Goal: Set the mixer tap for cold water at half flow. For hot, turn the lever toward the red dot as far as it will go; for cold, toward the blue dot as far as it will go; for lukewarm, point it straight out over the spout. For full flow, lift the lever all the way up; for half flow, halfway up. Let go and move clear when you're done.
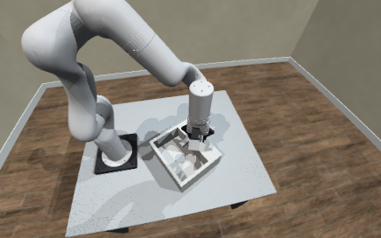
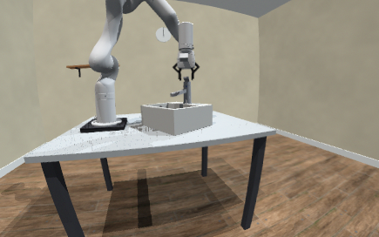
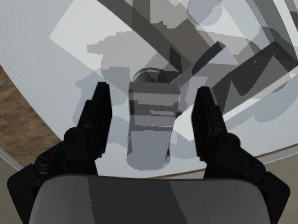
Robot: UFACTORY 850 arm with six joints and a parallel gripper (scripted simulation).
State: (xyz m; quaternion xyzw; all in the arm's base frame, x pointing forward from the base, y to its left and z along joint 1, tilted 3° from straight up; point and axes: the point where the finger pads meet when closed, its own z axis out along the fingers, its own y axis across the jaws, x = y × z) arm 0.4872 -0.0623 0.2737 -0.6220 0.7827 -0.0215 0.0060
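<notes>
Now: hand 3 cm to the right of the lever, 1 cm short of it and 1 cm above it. Round my hand: grey mixer tap 6 cm to the left, 6 cm below, 1 cm ahead; white sink basin 24 cm below, 8 cm behind, 2 cm to the left.
</notes>
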